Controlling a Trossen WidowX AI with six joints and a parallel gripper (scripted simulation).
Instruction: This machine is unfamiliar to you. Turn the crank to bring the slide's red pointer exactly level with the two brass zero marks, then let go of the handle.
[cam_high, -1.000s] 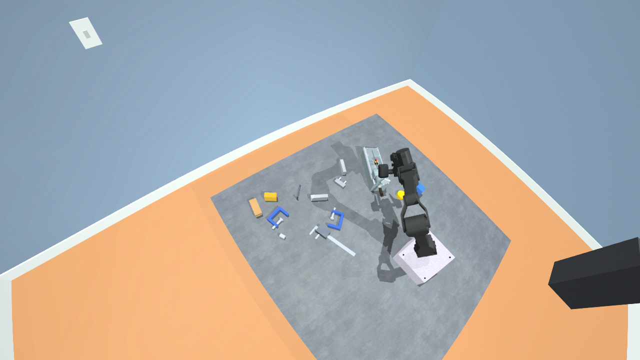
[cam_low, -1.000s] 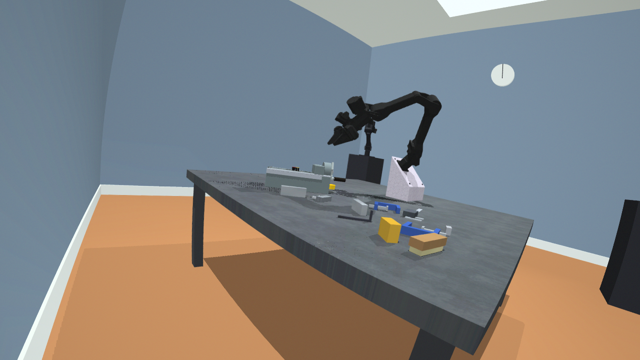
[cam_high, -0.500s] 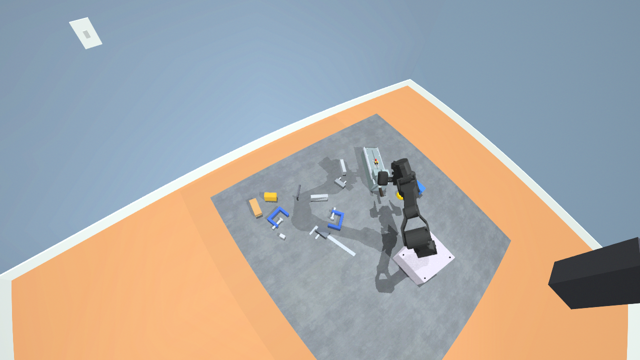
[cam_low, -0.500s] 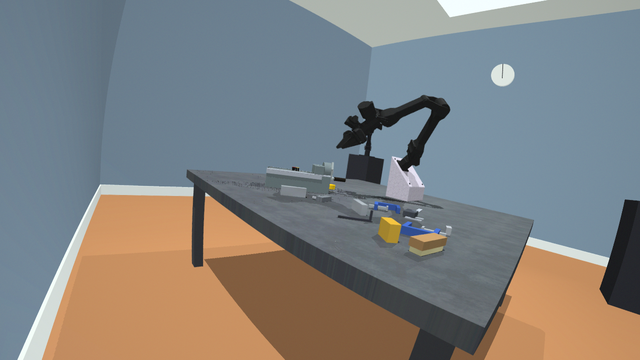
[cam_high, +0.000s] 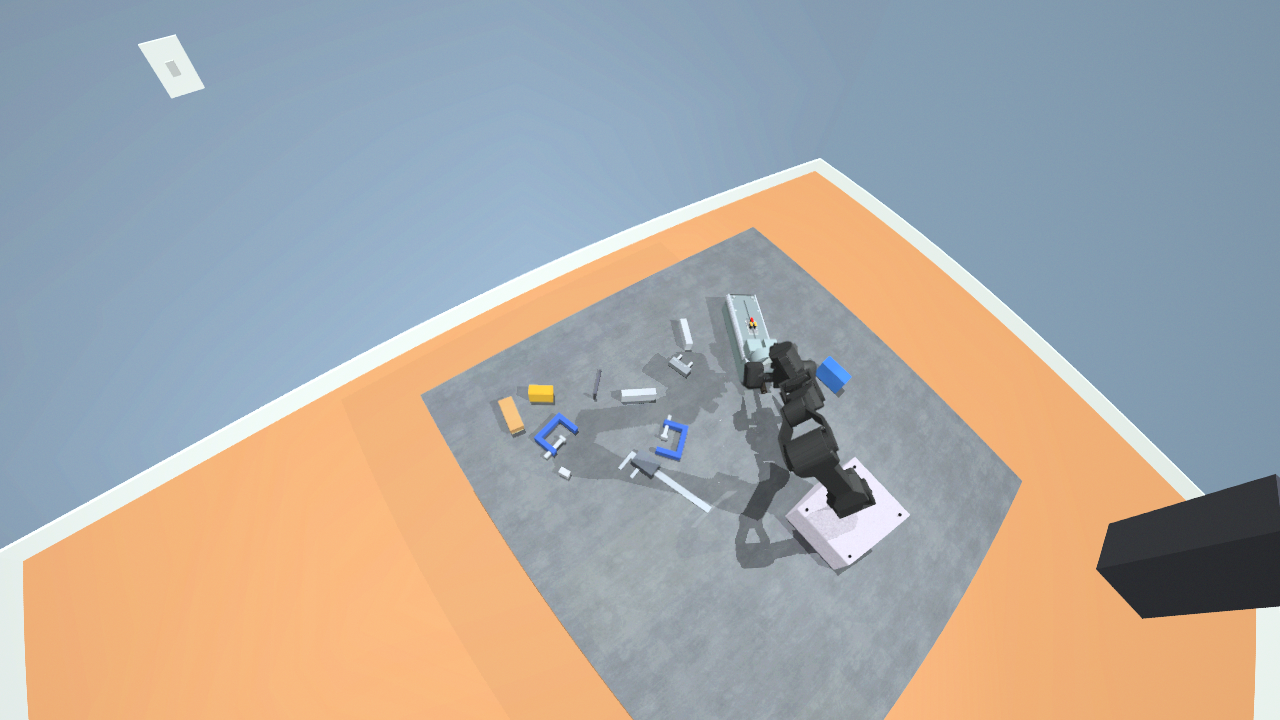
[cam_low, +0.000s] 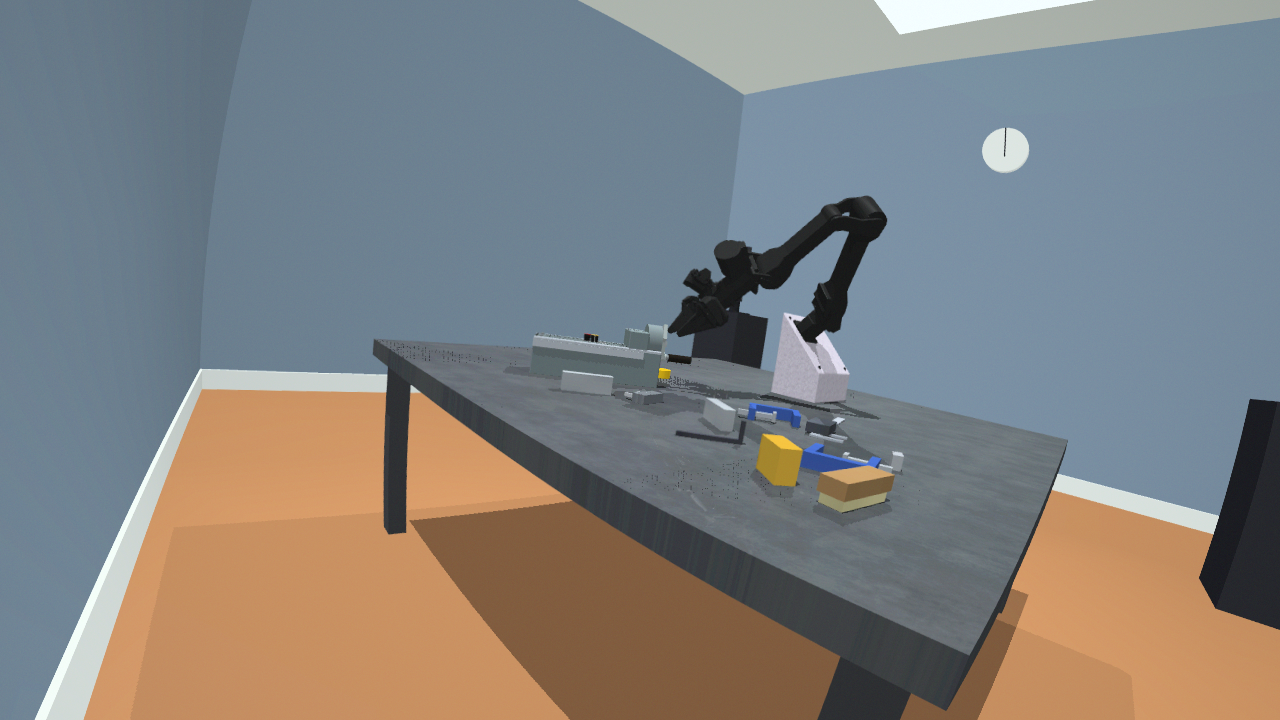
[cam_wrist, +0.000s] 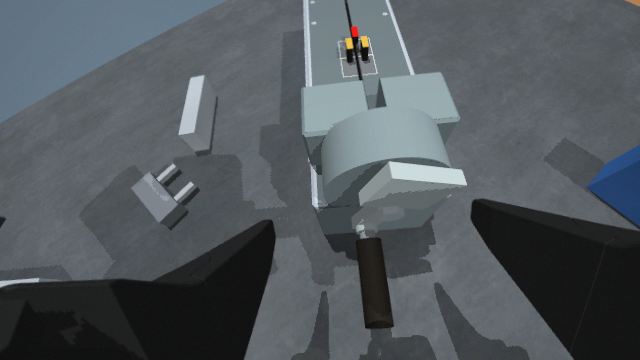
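Now: the dark handle 5 cm below my gripper tip, 2 cm behind it and 1 cm to the left of it. The rest, counted from my gripper tip: red pointer 14 cm ahead, 11 cm to the right, 3 cm below; yellow round piece 12 cm to the right, 10 cm below, 10 cm behind; pronged grey block 17 cm ahead, 12 cm to the left, 11 cm below.
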